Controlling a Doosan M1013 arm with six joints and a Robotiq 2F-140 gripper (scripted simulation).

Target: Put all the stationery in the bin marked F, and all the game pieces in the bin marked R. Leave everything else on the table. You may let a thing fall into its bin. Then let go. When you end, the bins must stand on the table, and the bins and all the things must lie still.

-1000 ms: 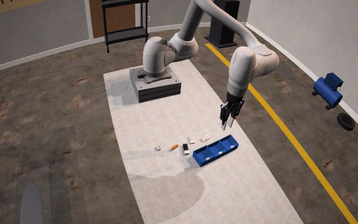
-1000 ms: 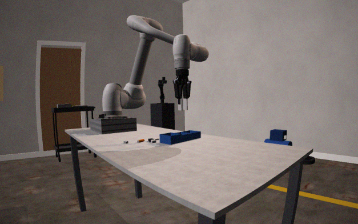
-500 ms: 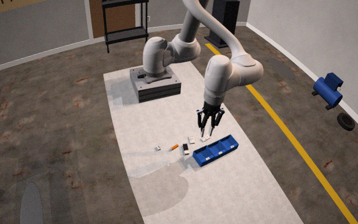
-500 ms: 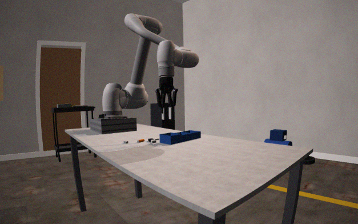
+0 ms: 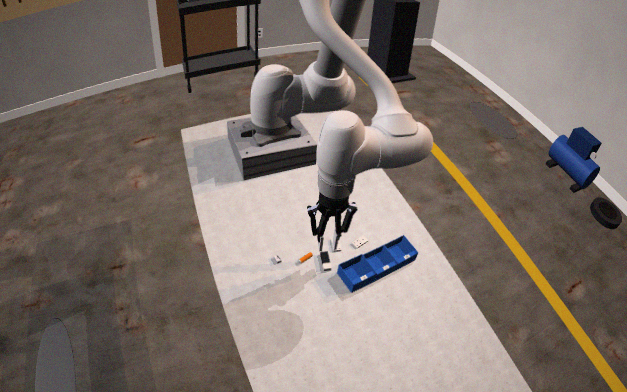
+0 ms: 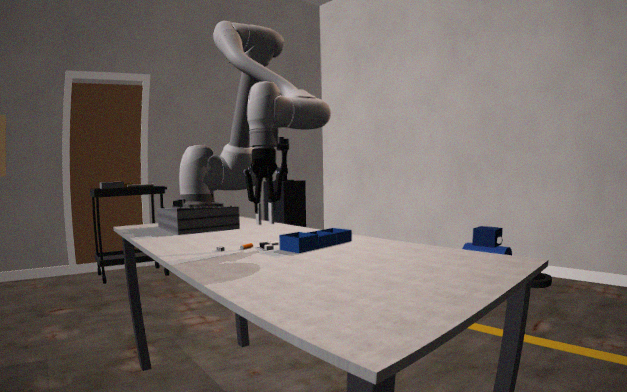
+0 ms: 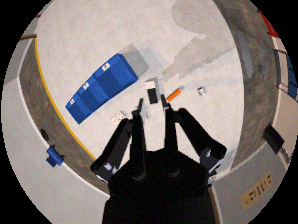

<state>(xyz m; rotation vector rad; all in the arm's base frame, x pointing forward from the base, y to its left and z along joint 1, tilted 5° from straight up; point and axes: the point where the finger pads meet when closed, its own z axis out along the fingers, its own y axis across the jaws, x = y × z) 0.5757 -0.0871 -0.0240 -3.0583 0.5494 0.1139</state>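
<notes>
The black piece is 100 mm below my hand and 10 mm ahead of it. Also, from my hand: orange cylinder 100 mm below, 50 mm to the right, 40 mm behind; grey-white piece 130 mm to the right, 100 mm below, 80 mm behind; white domino tile 140 mm to the left, 100 mm below, 10 mm behind.
</notes>
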